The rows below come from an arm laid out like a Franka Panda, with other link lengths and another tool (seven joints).
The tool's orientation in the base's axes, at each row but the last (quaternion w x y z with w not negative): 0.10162 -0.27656 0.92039 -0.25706; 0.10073 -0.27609 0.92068 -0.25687; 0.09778 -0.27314 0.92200 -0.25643; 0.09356 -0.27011 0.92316 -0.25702; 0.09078 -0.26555 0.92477 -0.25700; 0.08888 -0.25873 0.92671 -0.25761; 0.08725 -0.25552 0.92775 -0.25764; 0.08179 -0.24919 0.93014 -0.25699; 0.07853 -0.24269 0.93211 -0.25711
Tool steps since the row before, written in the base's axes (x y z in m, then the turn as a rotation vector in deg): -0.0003 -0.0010 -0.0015 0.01 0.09 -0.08; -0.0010 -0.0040 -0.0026 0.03 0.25 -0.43; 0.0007 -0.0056 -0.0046 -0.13 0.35 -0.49; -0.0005 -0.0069 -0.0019 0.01 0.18 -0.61; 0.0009 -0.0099 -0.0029 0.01 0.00 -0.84; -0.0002 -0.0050 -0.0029 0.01 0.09 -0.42; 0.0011 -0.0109 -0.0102 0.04 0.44 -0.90; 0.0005 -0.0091 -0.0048 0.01 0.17 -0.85; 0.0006 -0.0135 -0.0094 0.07 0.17 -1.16
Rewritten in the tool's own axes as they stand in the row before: 0.0009 0.0002 0.0016 -0.06 0.10 0.03; 0.0032 -0.0010 0.0035 -0.15 0.39 0.27; 0.0027 -0.0019 0.0065 -0.07 0.57 0.23; 0.0043 -0.0038 0.0044 -0.09 0.45 0.45; 0.0047 -0.0061 0.0070 0.02 0.44 0.72; 0.0029 -0.0021 0.0046 -0.04 0.28 0.32; 0.0050 -0.0032 0.0137 -0.24 0.78 0.59; 0.0043 -0.0045 0.0082 -0.07 0.56 0.65; 0.0063 -0.0055 0.0142 -0.12 0.70 0.94
